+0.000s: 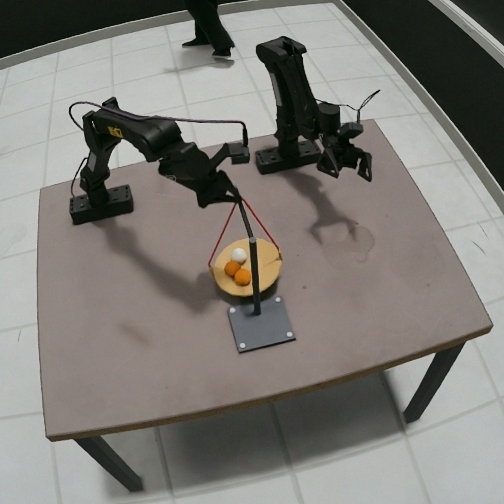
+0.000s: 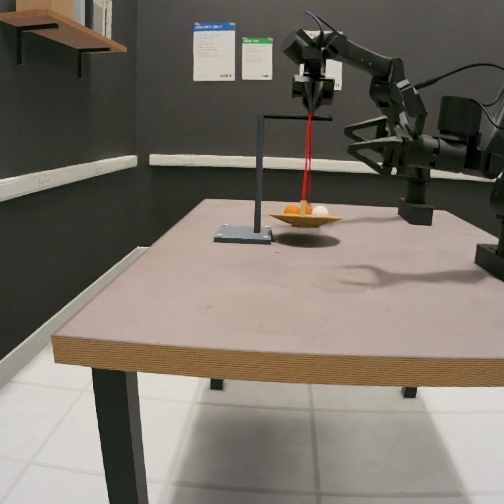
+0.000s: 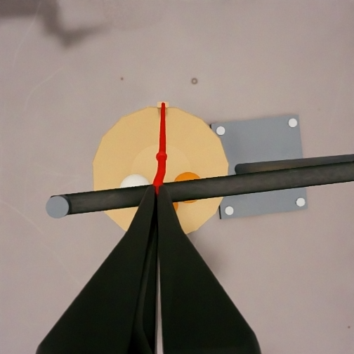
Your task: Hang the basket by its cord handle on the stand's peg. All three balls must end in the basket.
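The yellow basket [image 1: 269, 272] [image 2: 307, 220] [image 3: 120, 140] hangs level above the table by its red cord handle [image 1: 223, 231] [image 2: 306, 160] [image 3: 162, 132]. A white ball [image 1: 238, 255] [image 2: 320, 211] [image 3: 134, 180] and two orange balls [image 1: 232, 268] [image 1: 243, 277] lie in it. My right gripper [image 1: 240, 200] [image 2: 311, 111] [image 3: 158, 194] is shut on the cord's top, right at the peg [image 1: 245, 217] [image 2: 285, 117] [image 3: 210, 188]. Whether the cord bears on the peg is hidden by the fingertips. My left gripper [image 1: 352, 178] [image 2: 348, 138] is open and empty, away from the basket.
The stand's post [image 1: 255, 280] [image 2: 259, 175] rises beside the basket from its grey base [image 1: 262, 327] [image 2: 235, 233] [image 3: 260, 137]. The peg runs over the basket, with its free end [image 3: 57, 206] beyond the fingertips. A dark-clothed person's legs [image 1: 207, 25] show behind the table.
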